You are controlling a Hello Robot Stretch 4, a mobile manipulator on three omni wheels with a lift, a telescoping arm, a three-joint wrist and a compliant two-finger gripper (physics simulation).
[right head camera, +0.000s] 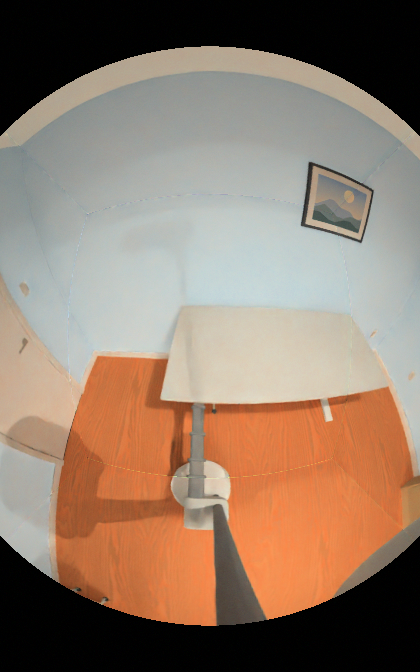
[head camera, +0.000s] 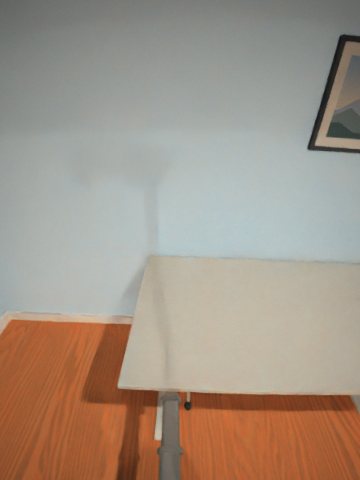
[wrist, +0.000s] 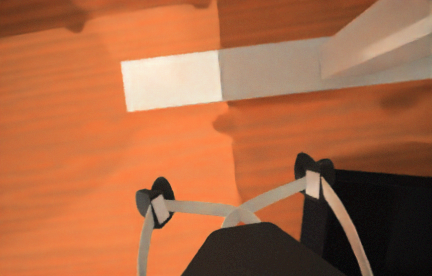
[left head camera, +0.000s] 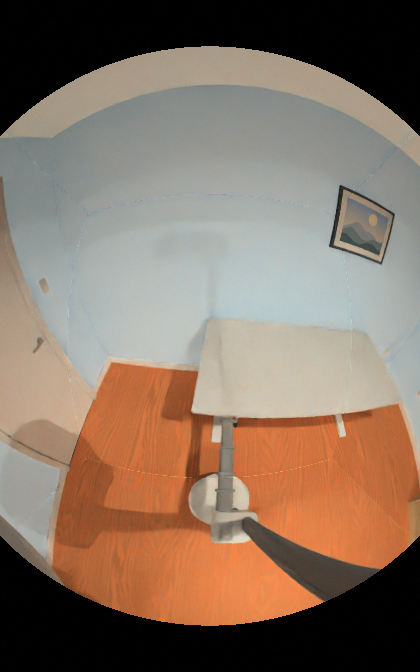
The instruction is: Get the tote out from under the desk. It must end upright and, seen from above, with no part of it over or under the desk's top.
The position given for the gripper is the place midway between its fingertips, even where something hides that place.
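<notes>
The gripper point(wrist: 233, 180) appears in the wrist view, which also shows a black tote point(wrist: 383, 207) and a desk point(wrist: 372, 49). The head camera has the desk point(head camera: 208, 325) too, while the left head camera view shows the desk point(left head camera: 247, 368) and the right head camera view gives the desk point(right head camera: 219, 354).
</notes>
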